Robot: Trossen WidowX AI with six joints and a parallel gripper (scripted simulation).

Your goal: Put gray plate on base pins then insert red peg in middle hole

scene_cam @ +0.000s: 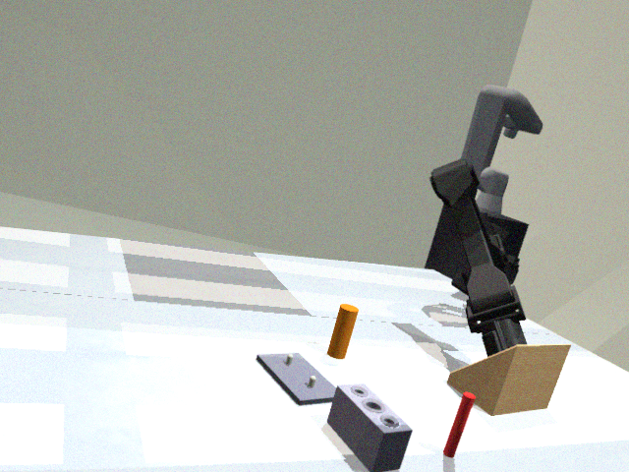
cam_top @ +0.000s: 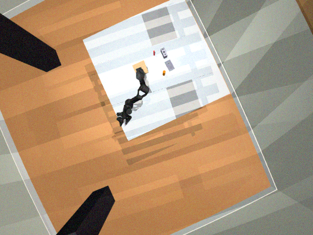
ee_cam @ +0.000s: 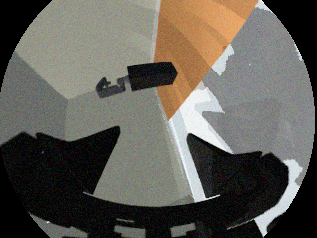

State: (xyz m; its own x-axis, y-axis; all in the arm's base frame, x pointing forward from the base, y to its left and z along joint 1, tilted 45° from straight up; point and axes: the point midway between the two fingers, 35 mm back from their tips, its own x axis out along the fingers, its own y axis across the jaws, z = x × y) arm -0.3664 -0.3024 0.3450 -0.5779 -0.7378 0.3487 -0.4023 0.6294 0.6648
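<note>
The gray plate is 720 mm ahead of my gripper tip, 570 mm to the left of it and 50 mm below it. Also, from my gripper tip: red peg (610 mm ahead, 610 mm to the left, 50 mm below); then orange peg (630 mm ahead, 360 mm to the left, 50 mm below); then base (730 mm ahead, 430 mm to the left, 80 mm below).
</note>
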